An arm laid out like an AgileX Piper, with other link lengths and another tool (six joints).
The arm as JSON. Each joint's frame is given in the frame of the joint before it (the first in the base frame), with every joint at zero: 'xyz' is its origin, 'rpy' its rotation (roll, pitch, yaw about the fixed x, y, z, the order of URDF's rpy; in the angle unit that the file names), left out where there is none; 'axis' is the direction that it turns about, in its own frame. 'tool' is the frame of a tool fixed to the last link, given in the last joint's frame.
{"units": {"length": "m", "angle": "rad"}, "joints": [
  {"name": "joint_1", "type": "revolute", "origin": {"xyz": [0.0, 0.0, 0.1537]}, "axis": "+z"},
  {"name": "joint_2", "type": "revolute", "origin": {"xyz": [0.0, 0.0, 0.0]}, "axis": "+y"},
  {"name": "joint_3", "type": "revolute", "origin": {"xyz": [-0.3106, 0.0, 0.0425]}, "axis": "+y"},
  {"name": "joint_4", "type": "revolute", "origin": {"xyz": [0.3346, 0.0, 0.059]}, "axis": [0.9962, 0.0, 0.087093]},
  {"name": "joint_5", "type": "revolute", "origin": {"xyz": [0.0, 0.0, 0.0]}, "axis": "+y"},
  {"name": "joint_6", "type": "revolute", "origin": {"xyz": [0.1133, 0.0, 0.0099]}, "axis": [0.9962, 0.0, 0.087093]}
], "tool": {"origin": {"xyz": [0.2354, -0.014, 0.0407], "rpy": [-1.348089, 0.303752, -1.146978]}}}
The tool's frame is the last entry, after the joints.
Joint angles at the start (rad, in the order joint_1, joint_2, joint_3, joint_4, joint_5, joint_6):
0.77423, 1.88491, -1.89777, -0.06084, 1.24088, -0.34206
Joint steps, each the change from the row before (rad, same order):
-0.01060, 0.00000, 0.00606, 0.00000, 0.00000, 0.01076
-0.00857, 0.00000, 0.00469, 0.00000, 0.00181, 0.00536
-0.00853, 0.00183, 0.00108, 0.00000, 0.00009, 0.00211
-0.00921, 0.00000, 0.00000, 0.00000, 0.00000, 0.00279
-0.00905, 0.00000, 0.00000, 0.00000, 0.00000, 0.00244
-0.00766, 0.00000, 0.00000, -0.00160, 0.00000, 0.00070
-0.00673, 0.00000, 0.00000, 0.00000, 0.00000, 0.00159
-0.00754, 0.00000, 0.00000, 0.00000, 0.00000, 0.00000
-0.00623, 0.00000, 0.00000, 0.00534, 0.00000, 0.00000
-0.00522, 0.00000, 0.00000, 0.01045, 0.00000, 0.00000
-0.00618, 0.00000, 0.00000, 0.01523, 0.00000, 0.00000
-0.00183, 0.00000, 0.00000, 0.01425, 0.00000, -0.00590
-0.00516, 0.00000, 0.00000, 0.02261, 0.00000, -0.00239
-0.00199, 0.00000, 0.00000, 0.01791, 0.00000, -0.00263
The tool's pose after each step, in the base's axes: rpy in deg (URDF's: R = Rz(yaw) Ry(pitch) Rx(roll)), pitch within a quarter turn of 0, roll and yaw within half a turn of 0; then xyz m. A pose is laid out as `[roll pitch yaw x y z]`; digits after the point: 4 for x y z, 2 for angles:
[-154.48 16.76 -39.27 0.4782 0.4211 0.1873]
[-154.83 16.93 -40.15 0.4806 0.4157 0.1846]
[-155.00 17.00 -40.80 0.4839 0.4114 0.1829]
[-154.98 17.06 -41.47 0.4877 0.4068 0.1829]
[-154.96 17.12 -42.11 0.4914 0.4023 0.1829]
[-154.97 17.04 -42.59 0.4948 0.3982 0.1829]
[-154.96 17.08 -43.06 0.4975 0.3948 0.1829]
[-154.96 17.08 -43.49 0.5005 0.3910 0.1829]
[-154.93 17.38 -43.81 0.5018 0.3892 0.1828]
[-154.86 17.97 -44.04 0.5017 0.3892 0.1826]
[-154.76 18.84 -44.29 0.5009 0.3900 0.1823]
[-154.69 19.51 -43.99 0.4987 0.3928 0.1821]
[-154.53 20.74 -43.99 0.4960 0.3960 0.1819]
[-154.41 21.69 -43.83 0.4931 0.3996 0.1818]

